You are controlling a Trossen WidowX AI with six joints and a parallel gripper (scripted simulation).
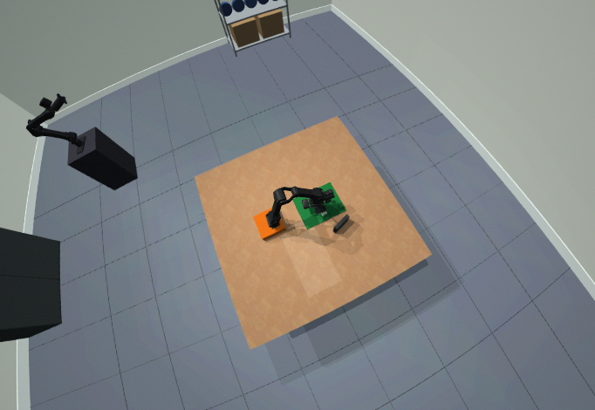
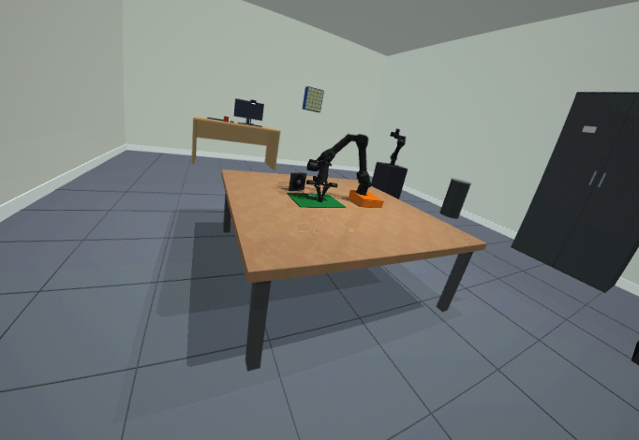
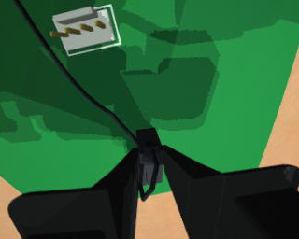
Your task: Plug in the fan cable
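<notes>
My gripper tip is 20 mm short of the green board, 20 mm to the left of it and 40 mm above it. From my gripper tip the other things lie so: black fan 60 mm ahead, 210 mm to the right, 40 mm above; black plug 10 mm to the left; white four-pin header 20 mm ahead, 90 mm to the right, 20 mm below.
</notes>
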